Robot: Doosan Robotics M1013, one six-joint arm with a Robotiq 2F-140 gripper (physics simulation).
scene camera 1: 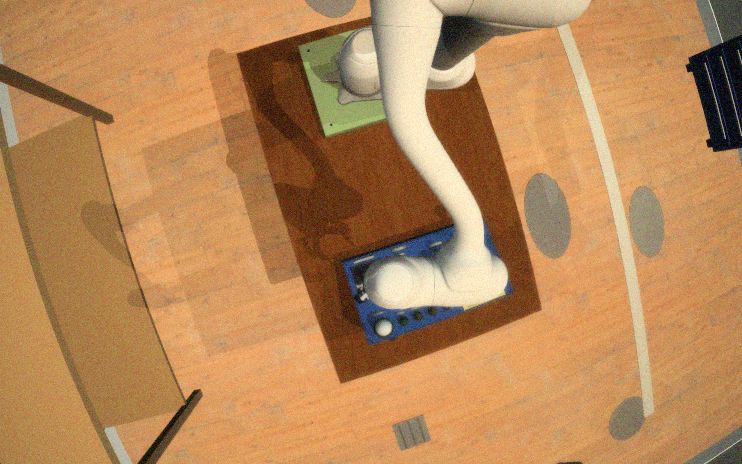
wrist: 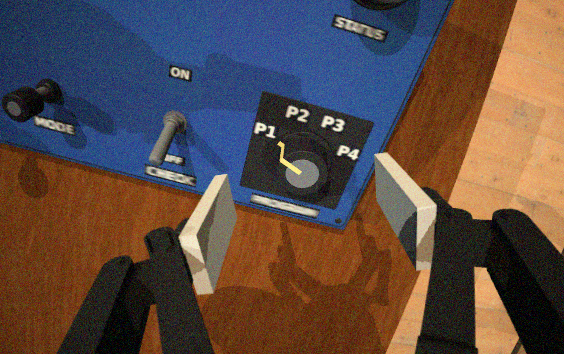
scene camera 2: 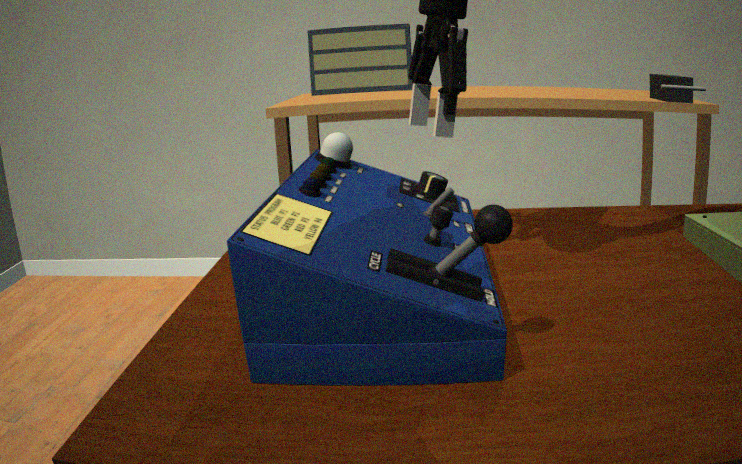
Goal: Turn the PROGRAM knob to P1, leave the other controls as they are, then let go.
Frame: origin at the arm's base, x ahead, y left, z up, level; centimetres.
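Seen in the pictures: gripper, fingertip midpoint: (wrist: pixel 303 187) (scene camera 2: pixel 429 130).
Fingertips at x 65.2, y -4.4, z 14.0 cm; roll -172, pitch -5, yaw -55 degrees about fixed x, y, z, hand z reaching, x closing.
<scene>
A point is followed by its place in that frame.
The PROGRAM knob (scene camera 2: pixel 432 184) @[y -3.2, x 65.0, z 5.5 cm] (wrist: pixel 302 172) @[y -5.3, x 65.0, z 6.5 cm] is a black round knob with a grey top and a yellow pointer line, at the lower corner of the blue control box (scene camera 2: pixel 361 311) @[y 38.3, x 64.2, z 3.2 cm] (wrist: pixel 130 30) @[y 12.2, x 69.2, z 5.8 cm]. In the wrist view its pointer is directed at the P1 label (wrist: pixel 265 131) @[y -1.1, x 66.5, z 4.0 cm]. My gripper (scene camera 2: pixel 432 130) @[y -4.4, x 65.2, z 14.0 cm] (wrist: pixel 303 187) @[y -4.4, x 65.2, z 14.0 cm] is open, with nothing between its pale fingertips. In the scene camera 2 view it hangs above the knob, clear of it. In the scene camera 1 view the arm hides the knob and most of the gripper.
The CHECK toggle (scene camera 2: pixel 439 201) @[y 6.8, x 62.2, z 5.4 cm] (wrist: pixel 167 137) @[y 6.1, x 62.6, z 5.7 cm] leans toward OFF. The MODE knob-lever (scene camera 2: pixel 439 217) @[y 19.3, x 60.0, z 6.8 cm] (wrist: pixel 24 103) @[y 17.2, x 60.5, z 7.7 cm] and a ball-topped lever (scene camera 2: pixel 492 224) @[y 30.8, x 52.7, z 9.6 cm] stand beyond it. A white status dome (scene camera 1: pixel 383 327) @[y -3.6, x 79.7, z 14.0 cm] (scene camera 2: pixel 336 147) @[y -0.9, x 79.7, z 12.0 cm] and a yellow card (scene camera 2: pixel 287 223) @[y 30.9, x 74.3, z 9.2 cm] are on the box, which sits on the brown table (scene camera 1: pixel 350 366) @[y -14.7, x 98.8, z -5.4 cm] (scene camera 2: pixel 328 426) @[y 45.9, x 65.7, z -5.4 cm].
</scene>
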